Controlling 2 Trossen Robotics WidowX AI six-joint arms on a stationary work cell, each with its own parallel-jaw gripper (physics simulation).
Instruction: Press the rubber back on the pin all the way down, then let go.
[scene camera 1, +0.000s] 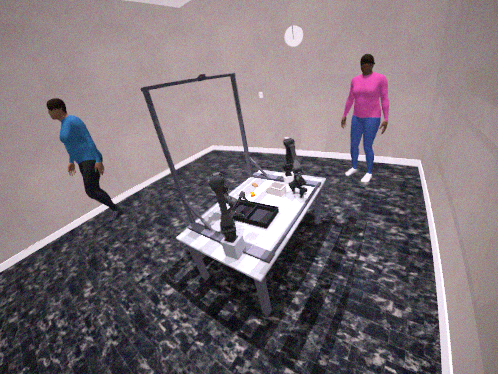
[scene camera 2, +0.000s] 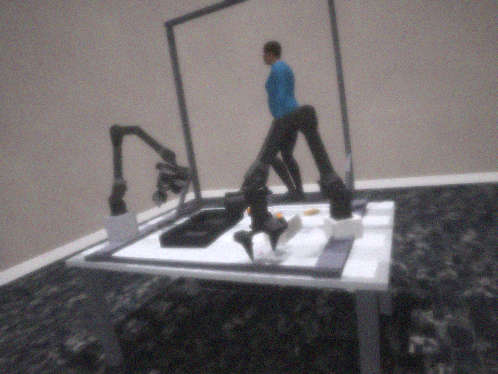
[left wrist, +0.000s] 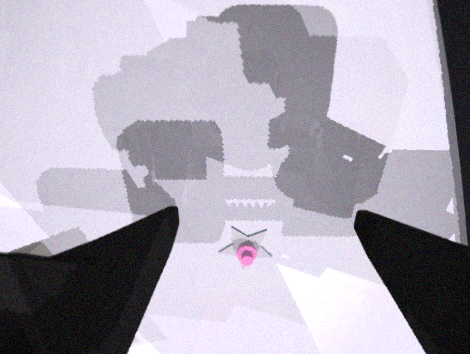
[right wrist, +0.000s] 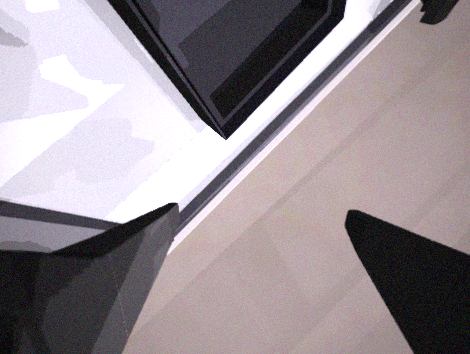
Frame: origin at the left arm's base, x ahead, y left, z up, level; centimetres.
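Seen in the pictures: left gripper, between the fingertips: (scene camera 1: 297, 195) (scene camera 2: 263, 255) (left wrist: 266, 216); right gripper, between the fingertips: (scene camera 1: 248, 209) (scene camera 2: 161, 201) (right wrist: 261, 213); left arm's base, origin of its link: (scene camera 1: 288, 174) (scene camera 2: 341, 216); right arm's base, origin of its link: (scene camera 1: 231, 238) (scene camera 2: 119, 214).
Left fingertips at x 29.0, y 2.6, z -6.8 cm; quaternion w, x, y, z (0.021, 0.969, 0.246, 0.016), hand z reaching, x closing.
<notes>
Pixels of each thing's top centre, then the offset from my left fingertips to it. "*": a spot on its surface instead.
- pale star-shaped pin, centre of its top: (left wrist: 249, 257) dx +0.2, dy -2.2, dz +0.6 cm
- black tray, centre of its top: (scene camera 2: 204, 220) (scene camera 1: 250, 209) dx +17.5, dy -39.9, dz +4.7 cm
- pale box, a spot on its surface: (scene camera 2: 294, 227) * dx -15.1, dy -14.0, dz +2.6 cm
In the left wrist view a small pink rubber back (left wrist: 246, 255) sits upright at the middle of a pale star-shaped pin (left wrist: 241, 236) with dark edge lines. The pin lies on the white table top. How far down the rubber back sits on the post cannot be told. My left gripper (left wrist: 266, 216) (scene camera 2: 263, 253) is open and empty, pointing down, its fingers well apart on either side of the pin and not touching it. My right gripper (right wrist: 261, 213) is open and empty, raised away from the pin beyond the black tray (right wrist: 226, 129) (scene camera 2: 186, 245) (scene camera 1: 255, 223).
A pale box (scene camera 1: 276, 189) (scene camera 2: 294, 227) stands near the left gripper. Two small orange things (scene camera 1: 253, 194) (scene camera 1: 255, 185) lie on the white table. A tall dark frame (scene camera 1: 162, 137) (scene camera 2: 181, 110) rises at the table's far side. One person in blue (scene camera 1: 80, 140) and one in pink (scene camera 1: 369, 95) stand around the cell.
</notes>
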